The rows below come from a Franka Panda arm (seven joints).
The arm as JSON. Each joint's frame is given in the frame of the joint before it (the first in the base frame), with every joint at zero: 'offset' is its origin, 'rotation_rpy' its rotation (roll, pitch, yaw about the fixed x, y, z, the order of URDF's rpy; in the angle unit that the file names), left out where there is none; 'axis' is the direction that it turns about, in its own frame. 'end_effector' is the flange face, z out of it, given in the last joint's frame.
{
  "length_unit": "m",
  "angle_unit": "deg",
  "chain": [
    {
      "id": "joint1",
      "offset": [
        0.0,
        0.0,
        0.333
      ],
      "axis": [
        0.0,
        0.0,
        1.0
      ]
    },
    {
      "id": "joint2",
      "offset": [
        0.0,
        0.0,
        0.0
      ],
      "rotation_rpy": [
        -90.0,
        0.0,
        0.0
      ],
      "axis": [
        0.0,
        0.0,
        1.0
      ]
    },
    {
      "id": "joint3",
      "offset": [
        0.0,
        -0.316,
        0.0
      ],
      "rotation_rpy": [
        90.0,
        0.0,
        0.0
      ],
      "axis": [
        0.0,
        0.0,
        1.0
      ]
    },
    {
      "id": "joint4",
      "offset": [
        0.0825,
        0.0,
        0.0
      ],
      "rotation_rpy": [
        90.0,
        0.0,
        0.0
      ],
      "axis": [
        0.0,
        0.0,
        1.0
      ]
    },
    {
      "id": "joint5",
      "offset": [
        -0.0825,
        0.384,
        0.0
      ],
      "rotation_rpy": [
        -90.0,
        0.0,
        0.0
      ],
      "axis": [
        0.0,
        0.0,
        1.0
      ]
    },
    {
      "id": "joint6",
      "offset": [
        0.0,
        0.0,
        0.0
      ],
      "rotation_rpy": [
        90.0,
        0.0,
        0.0
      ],
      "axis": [
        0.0,
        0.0,
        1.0
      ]
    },
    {
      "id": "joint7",
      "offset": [
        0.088,
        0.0,
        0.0
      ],
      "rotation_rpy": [
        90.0,
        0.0,
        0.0
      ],
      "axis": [
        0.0,
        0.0,
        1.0
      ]
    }
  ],
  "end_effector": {
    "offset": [
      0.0,
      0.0,
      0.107
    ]
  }
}
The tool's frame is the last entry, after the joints.
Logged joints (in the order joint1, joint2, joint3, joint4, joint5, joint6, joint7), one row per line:
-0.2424 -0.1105 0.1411 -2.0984 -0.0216 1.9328 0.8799
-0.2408 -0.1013 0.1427 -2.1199 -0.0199 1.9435 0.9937
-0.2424 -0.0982 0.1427 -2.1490 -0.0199 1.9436 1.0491
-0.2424 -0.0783 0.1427 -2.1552 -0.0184 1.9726 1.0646
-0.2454 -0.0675 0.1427 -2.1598 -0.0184 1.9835 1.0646
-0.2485 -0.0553 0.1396 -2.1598 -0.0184 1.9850 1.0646
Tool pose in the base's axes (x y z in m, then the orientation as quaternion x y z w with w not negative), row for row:
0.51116 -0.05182 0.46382 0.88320 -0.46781 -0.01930 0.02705
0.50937 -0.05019 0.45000 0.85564 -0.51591 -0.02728 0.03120
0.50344 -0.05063 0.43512 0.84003 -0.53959 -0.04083 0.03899
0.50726 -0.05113 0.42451 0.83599 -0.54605 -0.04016 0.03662
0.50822 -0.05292 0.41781 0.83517 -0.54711 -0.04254 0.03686
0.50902 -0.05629 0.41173 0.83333 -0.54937 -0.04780 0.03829
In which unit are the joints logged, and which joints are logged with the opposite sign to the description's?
The joints are logged in radians. Opposite sign: none.
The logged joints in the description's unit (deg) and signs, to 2 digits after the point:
-13.89 -6.33 8.08 -120.23 -1.24 110.74 50.41
-13.80 -5.80 8.18 -121.46 -1.14 111.35 56.93
-13.89 -5.63 8.18 -123.13 -1.14 111.36 60.11
-13.89 -4.49 8.18 -123.48 -1.05 113.02 61.00
-14.06 -3.87 8.18 -123.75 -1.05 113.65 61.00
-14.24 -3.17 8.00 -123.75 -1.05 113.73 61.00

